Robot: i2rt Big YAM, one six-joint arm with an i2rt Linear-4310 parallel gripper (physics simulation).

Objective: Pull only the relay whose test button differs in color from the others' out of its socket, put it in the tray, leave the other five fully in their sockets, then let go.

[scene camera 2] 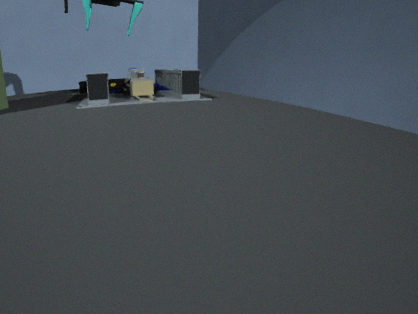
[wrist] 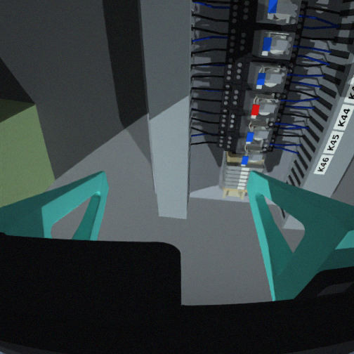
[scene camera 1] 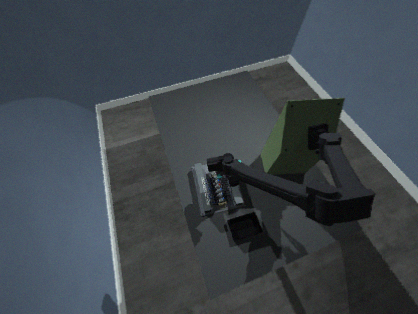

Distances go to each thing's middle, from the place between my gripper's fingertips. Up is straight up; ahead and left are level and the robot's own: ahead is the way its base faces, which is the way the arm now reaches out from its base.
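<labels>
There is the panel base plate (scene camera 2: 116, 99), and it sits 160 mm below my hand. Counted from that same hand, the plate is also 70 mm ahead and 10 mm to the left.
</labels>
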